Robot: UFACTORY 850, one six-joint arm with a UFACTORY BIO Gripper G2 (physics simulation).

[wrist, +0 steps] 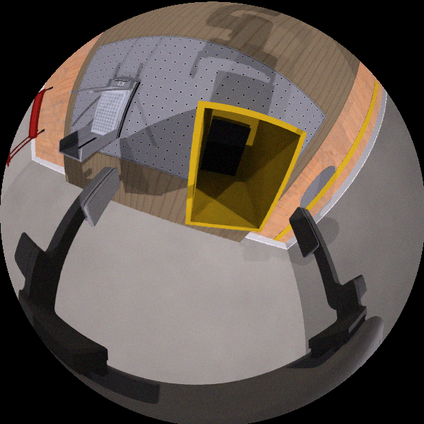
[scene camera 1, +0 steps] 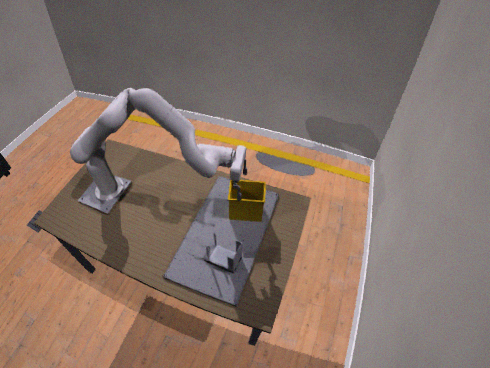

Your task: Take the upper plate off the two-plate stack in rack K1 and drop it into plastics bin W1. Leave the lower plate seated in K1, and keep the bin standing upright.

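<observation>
My gripper (scene camera 1: 242, 185) (wrist: 202, 214) is open and empty above plastics bin W1, fingers spread wide. The yellow bin (scene camera 1: 246, 211) (wrist: 225, 206) stands upright on the grey board. The black upper plate (wrist: 225, 146) lies inside the bin in the wrist view, below its rim; whether it is flat or tilted is hard to tell. Rack K1 (scene camera 1: 235, 261) (wrist: 82, 148) stands apart from the bin, toward the board's other end. A light, gridded lower plate (wrist: 108, 112) sits in the rack. In scene camera 1 the bin's floor is hidden.
The grey perforated board (scene camera 1: 195, 255) (wrist: 170, 65) lies on the wooden table (scene camera 1: 150, 175) and carries rack and bin. The arm's base plate (scene camera 1: 94, 201) is at the table's left. The rack has upright posts and a raised end wall. A red frame (wrist: 37, 114) shows beyond the table.
</observation>
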